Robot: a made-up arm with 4 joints.
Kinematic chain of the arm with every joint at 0, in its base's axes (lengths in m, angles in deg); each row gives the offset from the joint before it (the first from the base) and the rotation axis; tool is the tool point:
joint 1: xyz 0 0 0.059 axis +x
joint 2: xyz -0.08 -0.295 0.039 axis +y
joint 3: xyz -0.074 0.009 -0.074 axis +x
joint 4: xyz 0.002 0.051 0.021 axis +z
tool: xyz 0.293 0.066 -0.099
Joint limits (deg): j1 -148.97..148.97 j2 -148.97..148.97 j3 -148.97..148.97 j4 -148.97..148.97
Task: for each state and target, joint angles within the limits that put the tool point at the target. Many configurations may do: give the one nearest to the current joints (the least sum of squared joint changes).
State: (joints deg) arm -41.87 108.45 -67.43 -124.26
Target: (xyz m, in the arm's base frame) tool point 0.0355 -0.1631 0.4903
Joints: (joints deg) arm -37.67 82.52 -82.57 -124.99
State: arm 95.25 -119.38 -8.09 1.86
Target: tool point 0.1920 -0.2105 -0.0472
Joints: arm 86.41 -93.06 -33.96 29.74
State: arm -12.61 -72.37 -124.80 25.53
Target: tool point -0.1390 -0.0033 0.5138
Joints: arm -54.13 -115.54 -139.41 -13.95
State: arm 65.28 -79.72 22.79 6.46
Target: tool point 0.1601 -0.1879 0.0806
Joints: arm 45.40 -65.69 -7.05 12.83
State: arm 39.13 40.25 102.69 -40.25
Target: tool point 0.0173 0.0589 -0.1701
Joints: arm 59.81 28.83 117.05 -44.17
